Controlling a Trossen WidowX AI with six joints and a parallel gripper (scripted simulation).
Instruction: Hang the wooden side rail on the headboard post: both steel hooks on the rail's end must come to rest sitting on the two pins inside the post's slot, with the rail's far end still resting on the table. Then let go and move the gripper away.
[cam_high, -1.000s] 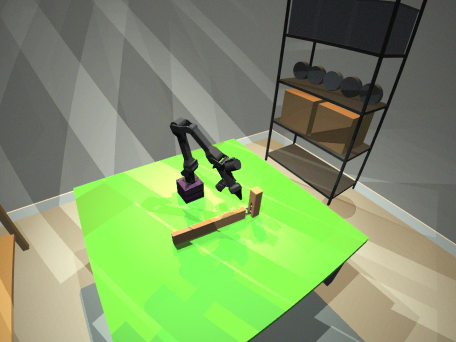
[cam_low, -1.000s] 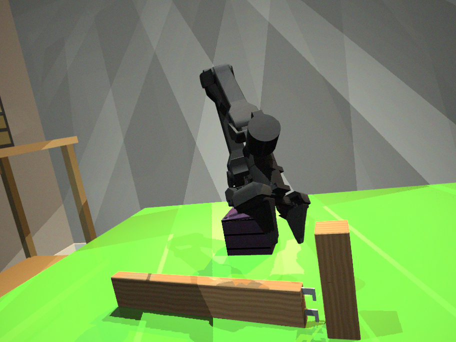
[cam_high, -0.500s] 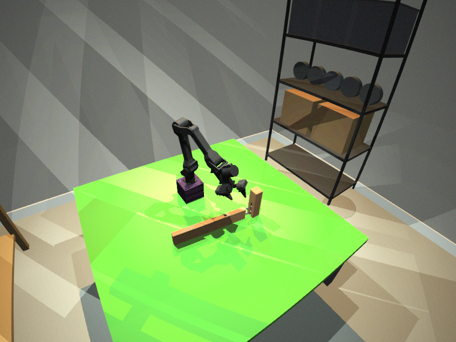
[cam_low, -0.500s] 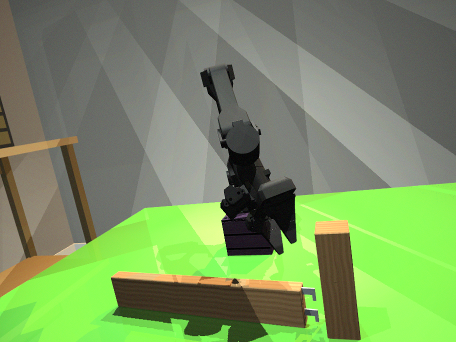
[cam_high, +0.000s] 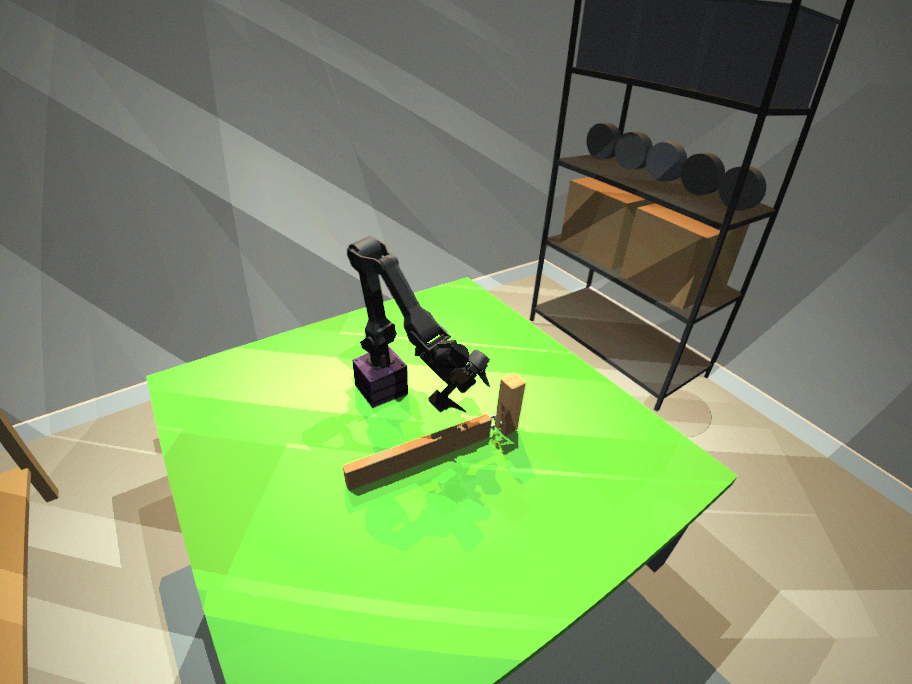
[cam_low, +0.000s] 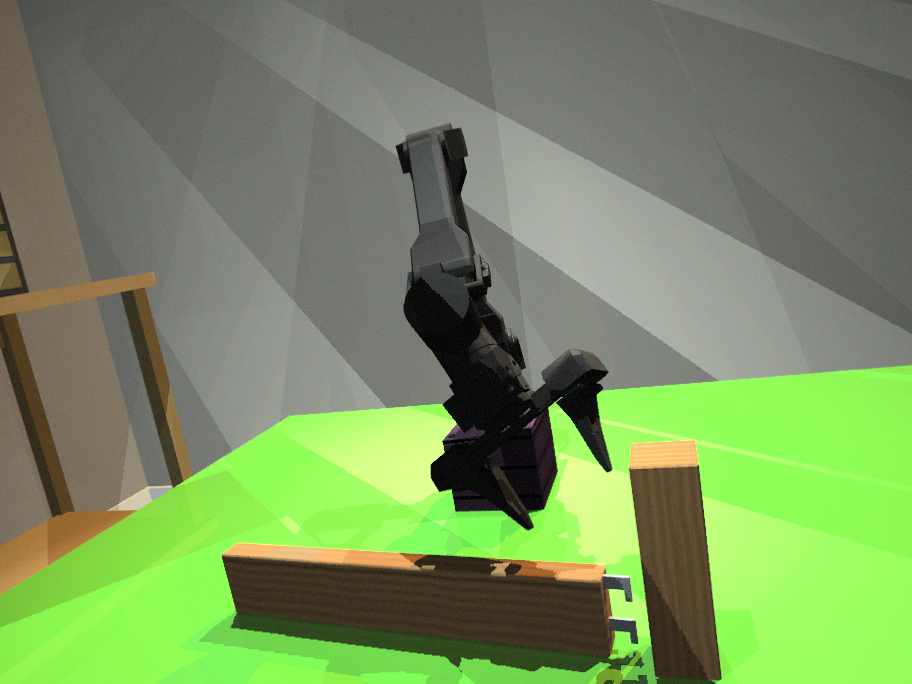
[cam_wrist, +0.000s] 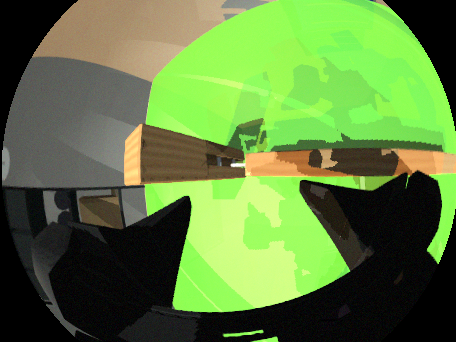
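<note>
Right now the headboard post is 80 mm to the left of my gripper tip, 40 mm below it and 40 mm ahead of it.
</note>
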